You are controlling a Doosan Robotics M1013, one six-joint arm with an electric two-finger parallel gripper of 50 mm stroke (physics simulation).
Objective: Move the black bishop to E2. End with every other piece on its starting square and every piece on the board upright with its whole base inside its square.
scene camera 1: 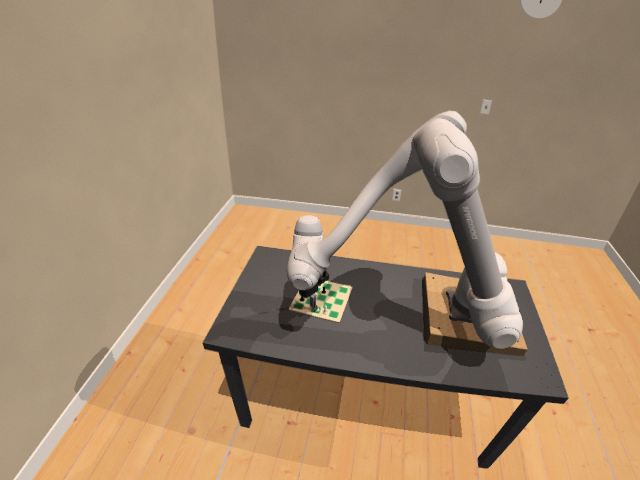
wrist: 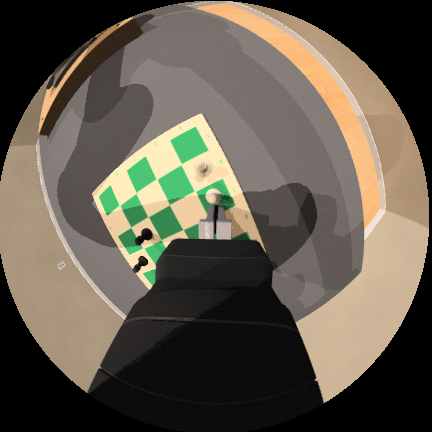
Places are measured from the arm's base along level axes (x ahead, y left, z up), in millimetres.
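Pixels of known places: gripper, between the fingertips: [scene camera 1: 312,306] [wrist: 216,213]; arm's base, origin of its link: [scene camera 1: 468,308].
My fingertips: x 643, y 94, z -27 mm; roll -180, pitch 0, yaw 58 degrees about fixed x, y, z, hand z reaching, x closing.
Note:
Ahead of a thing's pixels: the offset from my fingertips to its top centre. Level surfaces: height alone.
My gripper [scene camera 1: 313,307] [wrist: 216,213] is shut with nothing between its fingers, pointing down low over the board [scene camera 1: 347,290] [wrist: 199,120]. In the scene view a black piece {55 mm ahead, 37 mm right, 33 mm up} [scene camera 1: 302,298] stands left of the fingers; the hand hides that part of the board in the wrist view. Another black piece {26 mm back, 104 mm right, 21 mm up} [scene camera 1: 324,290] [wrist: 145,234] stands towards the back edge, and a further black piece {6 mm ahead, 145 mm right, 21 mm up} [wrist: 142,261] shows beside it in the wrist view. Which one is the bishop is too small to tell. A white piece {19 mm back, 7 mm left, 21 mm up} [wrist: 213,196] is just beyond the fingertips, on a green square.
Another white piece {56 mm back, 15 mm left, 33 mm up} [scene camera 1: 325,310] [wrist: 203,168] stands on a pale square near the same board edge. The board lies on the dark table {16 mm down} [scene camera 1: 372,356] [wrist: 165,85]. The arm's wooden base block [scene camera 1: 435,294] is at the table's right side in the scene view.

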